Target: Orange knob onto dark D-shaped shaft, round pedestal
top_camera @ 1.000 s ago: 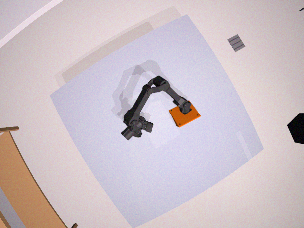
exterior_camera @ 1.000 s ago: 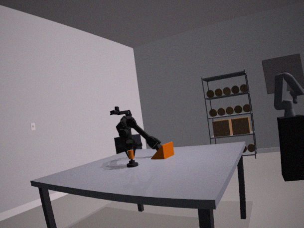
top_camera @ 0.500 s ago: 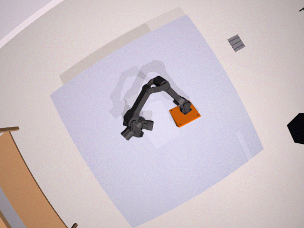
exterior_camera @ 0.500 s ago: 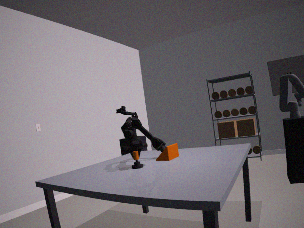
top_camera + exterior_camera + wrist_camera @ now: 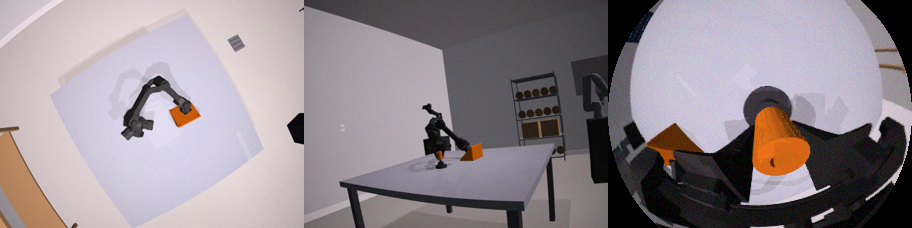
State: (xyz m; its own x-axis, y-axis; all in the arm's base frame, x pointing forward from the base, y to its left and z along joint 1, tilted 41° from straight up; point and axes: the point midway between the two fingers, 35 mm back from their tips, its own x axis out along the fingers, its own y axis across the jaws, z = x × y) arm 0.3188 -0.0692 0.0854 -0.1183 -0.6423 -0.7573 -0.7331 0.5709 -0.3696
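Right now my gripper tip is 2 cm below the orange knob. Also, from my gripper tip: dark round pedestal 4 cm below.
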